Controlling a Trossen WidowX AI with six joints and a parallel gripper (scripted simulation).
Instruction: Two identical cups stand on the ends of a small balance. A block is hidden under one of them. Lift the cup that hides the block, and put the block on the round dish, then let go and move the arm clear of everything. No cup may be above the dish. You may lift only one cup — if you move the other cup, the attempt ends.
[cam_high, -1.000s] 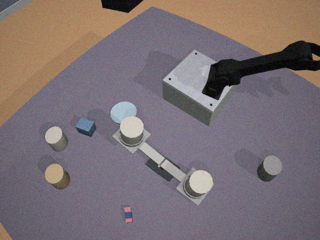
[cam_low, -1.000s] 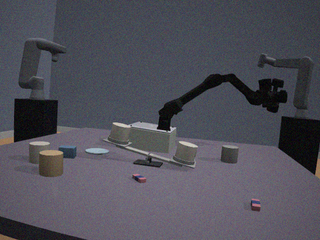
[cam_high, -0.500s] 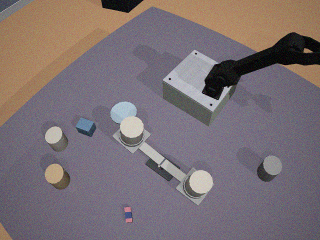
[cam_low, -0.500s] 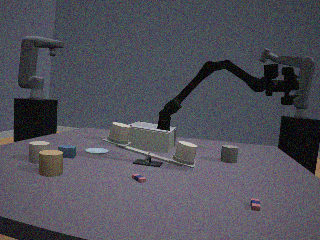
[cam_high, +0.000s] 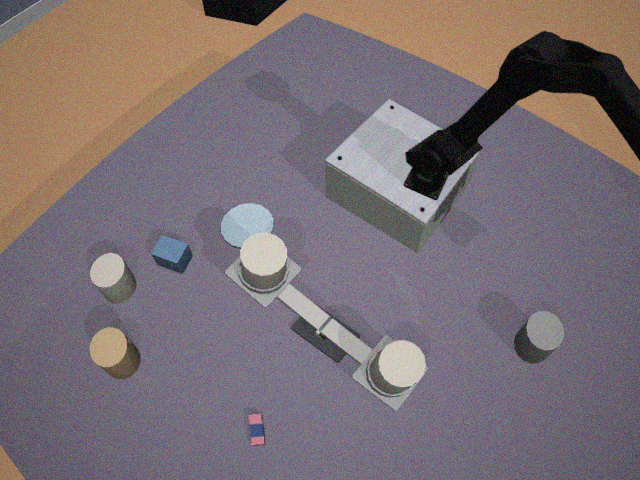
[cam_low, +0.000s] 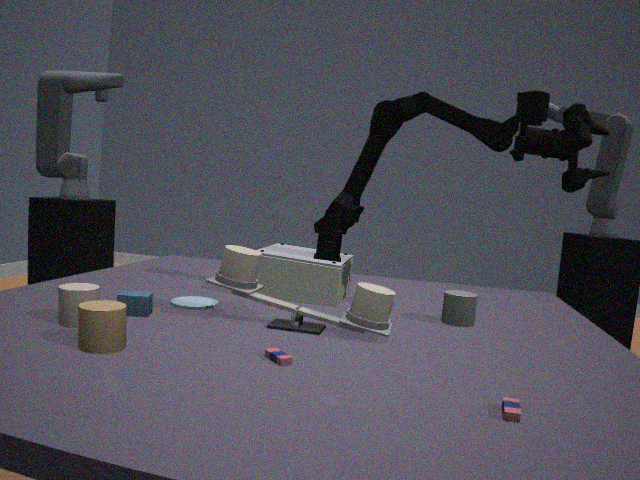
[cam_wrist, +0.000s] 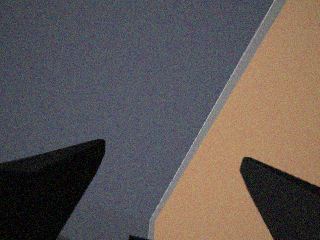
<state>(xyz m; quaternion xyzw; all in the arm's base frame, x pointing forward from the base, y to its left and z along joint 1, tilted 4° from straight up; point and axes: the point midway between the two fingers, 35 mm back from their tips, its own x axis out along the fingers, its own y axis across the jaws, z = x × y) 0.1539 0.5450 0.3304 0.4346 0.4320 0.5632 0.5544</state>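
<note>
My gripper tip is now 510 mm to the left of the pale-green block, 350 mm above it and 160 mm short of it. From my gripper tip the other things lie so: blue block 960 mm to the right, 370 mm below, 140 mm ahead; then pale blue round dish 870 mm to the right, 390 mm below, 10 mm ahead; then grey cylinder 350 mm below, 320 mm to the right, 10 mm behind.
</note>
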